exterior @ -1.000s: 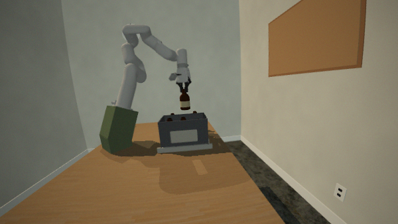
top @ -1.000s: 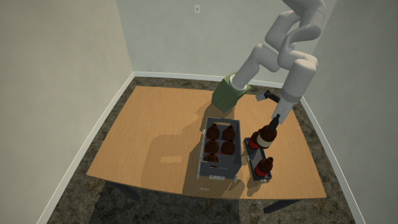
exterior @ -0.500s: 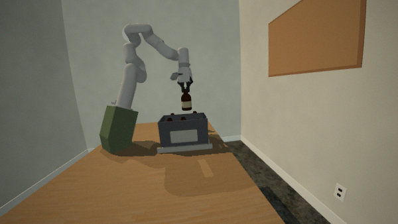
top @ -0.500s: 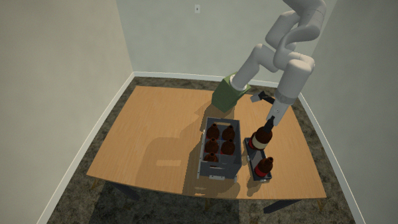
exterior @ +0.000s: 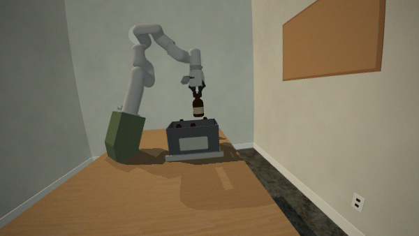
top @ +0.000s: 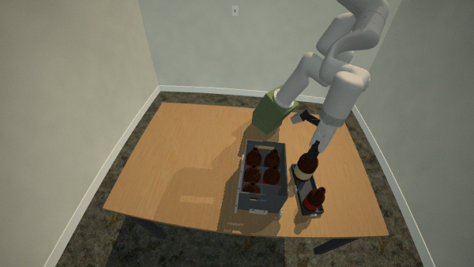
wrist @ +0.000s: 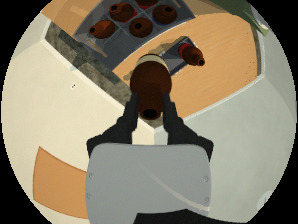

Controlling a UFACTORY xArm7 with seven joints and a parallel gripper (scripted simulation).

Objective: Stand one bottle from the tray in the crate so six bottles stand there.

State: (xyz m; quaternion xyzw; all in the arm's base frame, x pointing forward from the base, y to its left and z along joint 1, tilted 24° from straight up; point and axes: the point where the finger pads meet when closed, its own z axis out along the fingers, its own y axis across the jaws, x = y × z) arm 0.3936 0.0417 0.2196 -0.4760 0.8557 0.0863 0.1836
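My hand is 7 cm above the bottle. The rest, counted from my hand: grey crate 2 cm behind, 15 cm to the right, 25 cm below; narrow tray 5 cm behind, 8 cm to the left, 32 cm below.
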